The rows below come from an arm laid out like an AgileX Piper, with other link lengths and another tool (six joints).
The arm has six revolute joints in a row. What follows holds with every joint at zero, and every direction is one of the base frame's.
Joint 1 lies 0.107 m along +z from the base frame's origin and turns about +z.
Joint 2 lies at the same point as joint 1 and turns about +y.
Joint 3 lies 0.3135 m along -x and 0.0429 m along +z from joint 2 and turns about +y.
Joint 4 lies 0.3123 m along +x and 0.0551 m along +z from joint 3 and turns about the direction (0.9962, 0, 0.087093).
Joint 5 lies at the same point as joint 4 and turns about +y.
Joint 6 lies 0.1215 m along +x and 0.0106 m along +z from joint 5 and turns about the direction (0.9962, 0, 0.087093).
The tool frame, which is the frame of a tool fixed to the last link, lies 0.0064 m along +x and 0.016 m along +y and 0.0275 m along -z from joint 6; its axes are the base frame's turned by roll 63.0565, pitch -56.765 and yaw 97.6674 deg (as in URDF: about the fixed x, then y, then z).
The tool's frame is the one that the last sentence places.
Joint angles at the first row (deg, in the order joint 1, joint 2, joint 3, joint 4, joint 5, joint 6):
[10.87 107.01 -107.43 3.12 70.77 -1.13]
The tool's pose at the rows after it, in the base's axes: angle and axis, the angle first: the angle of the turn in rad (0 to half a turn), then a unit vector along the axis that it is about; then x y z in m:
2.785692 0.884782 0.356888 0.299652 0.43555 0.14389 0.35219
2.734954 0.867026 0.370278 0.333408 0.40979 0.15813 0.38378
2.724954 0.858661 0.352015 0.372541 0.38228 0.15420 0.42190
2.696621 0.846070 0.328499 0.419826 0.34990 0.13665 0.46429
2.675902 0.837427 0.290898 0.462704 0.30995 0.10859 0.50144
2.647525 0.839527 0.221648 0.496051 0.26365 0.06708 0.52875
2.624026 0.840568 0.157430 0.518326 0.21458 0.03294 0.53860
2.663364 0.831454 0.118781 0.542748 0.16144 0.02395 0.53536
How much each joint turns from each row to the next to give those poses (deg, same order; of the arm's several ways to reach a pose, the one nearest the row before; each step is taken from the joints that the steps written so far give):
[5.62 -3.31 0.00 -4.23 0.15 2.90]
[3.88 -4.14 0.00 -4.20 0.44 1.45]
[1.08 -5.15 0.00 -1.21 0.41 1.72]
[-0.14 -6.19 0.00 -1.69 0.21 0.60]
[-1.85 -7.43 1.45 -0.61 0.07 0.67]
[-5.29 -8.77 3.32 0.26 -0.17 1.78]
[-6.86 -9.02 5.27 2.03 -0.64 0.60]
[-4.77 -9.60 6.73 5.05 -0.93 0.14]

